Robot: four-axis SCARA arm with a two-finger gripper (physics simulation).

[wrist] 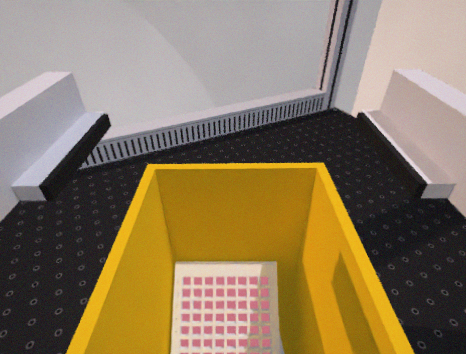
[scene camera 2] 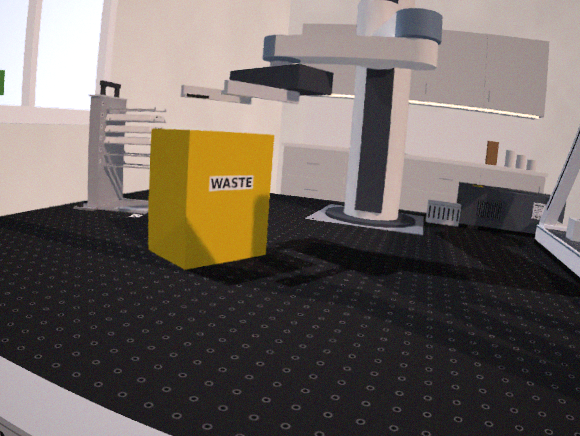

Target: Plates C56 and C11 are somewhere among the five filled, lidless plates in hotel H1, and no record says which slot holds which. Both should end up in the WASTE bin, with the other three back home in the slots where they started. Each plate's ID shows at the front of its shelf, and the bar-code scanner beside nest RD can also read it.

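Places are measured from the arm's base along level axes (x ahead, y left, z up), in metres.
Pixels of known places: gripper, fingertip midpoint: (wrist: 232, 98) (scene camera 2: 202, 88); arm's base at its link origin: (scene camera 2: 369, 221).
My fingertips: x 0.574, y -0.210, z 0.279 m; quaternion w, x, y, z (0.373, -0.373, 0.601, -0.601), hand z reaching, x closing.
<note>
For each thing: its top centre in the pictures, then the offset to it from my fingertips. "*": a spot on its surface instead.
- yellow WASTE bin at its top centre: (wrist: 237, 264) (scene camera 2: 212, 131) 0.025 m back, 0.010 m left, 0.066 m down
- dark grey box at a spot on its surface: (scene camera 2: 505, 207) * 0.609 m back, 0.586 m left, 0.193 m down
- small slotted holder at a spot on its surface: (scene camera 2: 443, 213) * 0.618 m back, 0.412 m left, 0.235 m down
- slotted grille at a spot on its surface: (wrist: 210, 131) * 0.430 m ahead, 0.156 m right, 0.253 m down
The yellow WASTE bin (scene camera 2: 230, 215) (wrist: 235, 215) stands upright on the dark bench. In the wrist view its open top shows, and a white plate with pink-filled wells (wrist: 225, 305) lies inside, low down, its near part cut off by the frame edge. Its ID cannot be read. My gripper (scene camera 2: 209, 92) (wrist: 232, 98) is open and empty, above the bin's level, with its black-padded fingers wide apart. A grey hotel rack (scene camera 2: 97, 155) with several white plates on its shelves stands behind the bin at the left; the bin partly hides it. No ID or hotel label is legible.
The arm's column (scene camera 2: 376, 150) stands behind the bin to the right. A dark grey box (scene camera 2: 505, 207) and a small slotted holder (scene camera 2: 443, 213) stand at the back right. A white-framed structure (scene camera 2: 560, 245) is at the right edge. A slotted grille (wrist: 210, 131) runs along the enclosure wall.
</note>
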